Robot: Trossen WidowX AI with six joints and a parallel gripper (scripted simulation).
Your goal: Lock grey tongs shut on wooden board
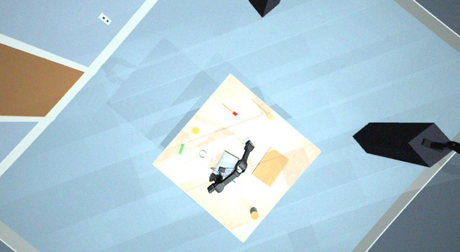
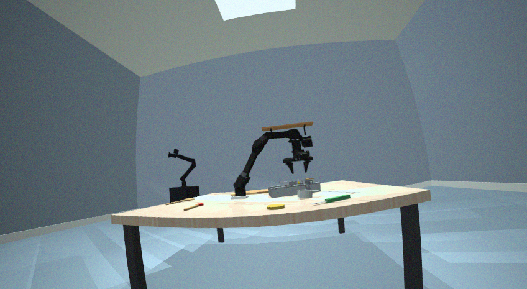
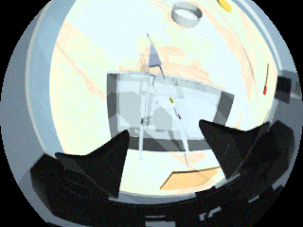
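The roasting tin is 10 cm below my gripper tip, 5 cm behind it and 1 cm to the left of it. From my gripper tip the other things lie so: wooden board 42 cm behind, 32 cm to the left, 12 cm below; green-handled tool 47 cm to the right, 16 cm ahead, 12 cm below; red-tipped stick 49 cm behind, 41 cm to the right, 12 cm below.
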